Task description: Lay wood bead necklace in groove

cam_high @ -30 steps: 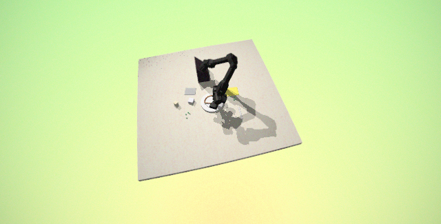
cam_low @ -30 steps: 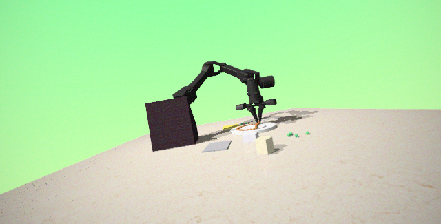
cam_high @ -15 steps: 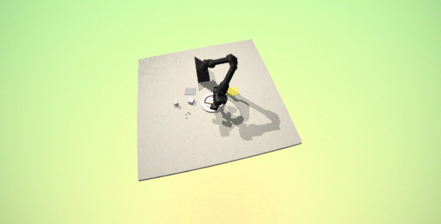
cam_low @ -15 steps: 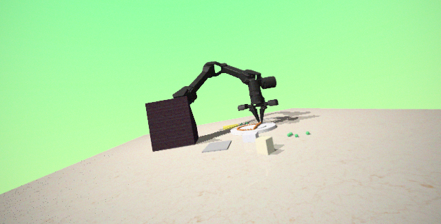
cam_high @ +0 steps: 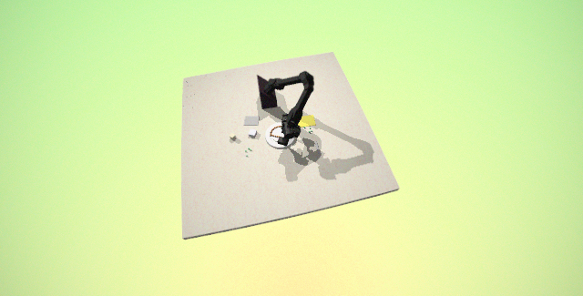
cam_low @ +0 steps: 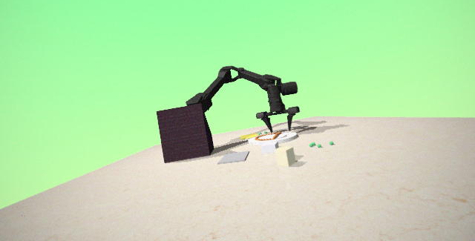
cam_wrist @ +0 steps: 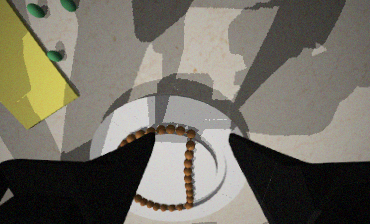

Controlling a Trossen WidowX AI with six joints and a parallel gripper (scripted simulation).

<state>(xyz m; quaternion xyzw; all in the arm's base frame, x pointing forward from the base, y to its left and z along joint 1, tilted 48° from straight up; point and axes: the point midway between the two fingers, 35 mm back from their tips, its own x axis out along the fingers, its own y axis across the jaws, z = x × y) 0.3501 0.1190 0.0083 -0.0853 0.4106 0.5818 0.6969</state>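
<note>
The round white bead board lies 5 cm behind my gripper tip, 4 cm to the right of it and 1 cm below it. Round my gripper tip: thin white strip (10 cm ahead, 18 cm to the left, 2 cm below); yellow card (14 cm behind, 15 cm to the left, 2 cm below); grey flat plate (21 cm behind, 22 cm to the right, 2 cm below).
</note>
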